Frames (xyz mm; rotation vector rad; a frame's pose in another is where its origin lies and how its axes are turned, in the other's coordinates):
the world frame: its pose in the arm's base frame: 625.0 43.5 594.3 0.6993 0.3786 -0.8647
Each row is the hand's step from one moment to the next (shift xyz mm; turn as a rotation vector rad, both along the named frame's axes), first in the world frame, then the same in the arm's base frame.
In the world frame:
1: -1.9 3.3 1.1 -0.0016 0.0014 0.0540
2: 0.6 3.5 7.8 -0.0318 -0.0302 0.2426
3: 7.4 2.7 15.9 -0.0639 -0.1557 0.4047
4: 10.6 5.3 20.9 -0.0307 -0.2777 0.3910
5: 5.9 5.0 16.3 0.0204 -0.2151 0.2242
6: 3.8 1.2 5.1 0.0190 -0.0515 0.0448
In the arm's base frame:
1: 1.5 1.8 3.2 0.0017 -0.0360 0.0403
2: 3.4 -4.2 6.7 -0.0364 -0.1643 0.1801
3: 7.1 -14.0 8.3 -0.1512 -0.3154 0.2642
4: 11.2 -18.1 11.2 -0.2288 -0.3793 0.1863
5: 8.0 -12.4 10.4 -0.1528 -0.2639 0.0628
6: 3.4 -5.1 2.0 -0.0283 -0.0649 0.0006

